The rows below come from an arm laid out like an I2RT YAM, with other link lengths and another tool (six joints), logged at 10 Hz.
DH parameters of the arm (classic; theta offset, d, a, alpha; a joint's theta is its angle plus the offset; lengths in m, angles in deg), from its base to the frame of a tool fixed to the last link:
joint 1: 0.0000 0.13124 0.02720 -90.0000
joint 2: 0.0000 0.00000 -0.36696 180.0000
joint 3: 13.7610 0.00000 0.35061 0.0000
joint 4: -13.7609 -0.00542 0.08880 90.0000
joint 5: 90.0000 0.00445 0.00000 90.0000
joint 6: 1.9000 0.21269 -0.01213 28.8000
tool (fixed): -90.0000 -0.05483 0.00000 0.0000
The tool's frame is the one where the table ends.
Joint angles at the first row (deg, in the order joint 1, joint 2, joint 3, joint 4, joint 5, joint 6):
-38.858, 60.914, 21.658, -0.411, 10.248, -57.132
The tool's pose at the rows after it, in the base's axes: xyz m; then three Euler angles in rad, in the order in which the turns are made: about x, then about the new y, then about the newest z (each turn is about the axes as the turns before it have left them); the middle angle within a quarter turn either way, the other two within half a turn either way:
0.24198 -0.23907 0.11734 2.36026 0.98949 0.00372
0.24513 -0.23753 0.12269 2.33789 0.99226 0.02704
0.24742 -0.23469 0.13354 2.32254 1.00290 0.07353
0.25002 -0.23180 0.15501 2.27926 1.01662 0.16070
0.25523 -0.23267 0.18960 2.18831 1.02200 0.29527
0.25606 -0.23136 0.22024 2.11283 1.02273 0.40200
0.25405 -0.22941 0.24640 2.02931 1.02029 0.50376
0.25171 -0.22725 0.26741 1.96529 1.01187 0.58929
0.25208 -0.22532 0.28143 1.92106 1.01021 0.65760
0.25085 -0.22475 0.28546 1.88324 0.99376 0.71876
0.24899 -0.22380 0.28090 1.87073 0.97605 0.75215
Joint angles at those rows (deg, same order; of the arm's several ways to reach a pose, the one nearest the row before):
-37.337, 61.728, 21.602, 0.102, 12.129, -56.420
-36.517, 61.339, 22.159, -0.455, 12.907, -55.423
-36.388, 60.054, 23.726, -3.367, 12.178, -53.428
-36.404, 57.951, 26.582, -7.966, 11.239, -50.387
-36.387, 56.374, 31.327, -13.134, 11.065, -46.486
-36.388, 54.780, 35.296, -17.624, 11.004, -43.554
-36.386, 53.056, 38.174, -20.697, 11.275, -41.206
-36.387, 51.938, 40.724, -23.380, 11.543, -38.923
-36.387, 51.512, 42.570, -24.976, 11.252, -36.956
-36.430, 51.181, 42.974, -25.405, 11.628, -34.847
-36.410, 50.928, 42.307, -25.295, 12.090, -33.151

